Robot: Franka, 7 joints.
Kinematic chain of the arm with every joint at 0, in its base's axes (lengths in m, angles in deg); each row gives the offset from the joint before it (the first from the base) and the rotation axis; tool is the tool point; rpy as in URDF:
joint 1: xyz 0 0 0.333 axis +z
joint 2: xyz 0 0 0 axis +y
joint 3: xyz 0 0 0.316 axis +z
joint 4: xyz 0.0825 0 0 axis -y
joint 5: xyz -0.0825 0 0.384 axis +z
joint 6: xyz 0 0 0 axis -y
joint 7: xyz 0.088 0 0 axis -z
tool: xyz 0 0 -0.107 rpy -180 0 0
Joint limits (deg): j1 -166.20..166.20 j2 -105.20..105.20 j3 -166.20..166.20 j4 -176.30..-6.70 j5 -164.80..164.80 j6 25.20..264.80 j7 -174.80..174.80
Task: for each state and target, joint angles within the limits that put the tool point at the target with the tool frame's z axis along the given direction. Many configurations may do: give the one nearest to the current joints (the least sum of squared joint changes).
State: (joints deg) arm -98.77 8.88 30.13 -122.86 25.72 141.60 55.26
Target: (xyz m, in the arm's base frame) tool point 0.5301 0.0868 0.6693 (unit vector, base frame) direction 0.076 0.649 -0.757
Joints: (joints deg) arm -58.64 -9.95 54.45 -93.85 48.85 90.06 55.26
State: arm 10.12 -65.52 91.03 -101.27 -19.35 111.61 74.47
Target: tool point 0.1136 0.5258 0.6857 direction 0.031 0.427 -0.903
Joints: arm 5.33 -21.38 58.08 -97.51 28.29 109.31 74.47
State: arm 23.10 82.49 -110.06 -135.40 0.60 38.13 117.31
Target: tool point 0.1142 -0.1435 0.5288 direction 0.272 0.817 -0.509
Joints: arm 7.29 104.88 -130.61 -142.57 -28.69 25.20 117.31
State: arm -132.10 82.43 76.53 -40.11 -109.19 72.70 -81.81
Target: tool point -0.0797 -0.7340 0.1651 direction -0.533 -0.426 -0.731
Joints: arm -141.31 84.29 73.46 -83.32 -127.06 107.15 -81.81
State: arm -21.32 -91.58 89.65 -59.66 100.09 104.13 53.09
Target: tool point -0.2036 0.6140 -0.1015 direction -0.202 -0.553 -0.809
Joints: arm -42.27 -105.20 114.32 -54.42 94.96 82.86 53.09
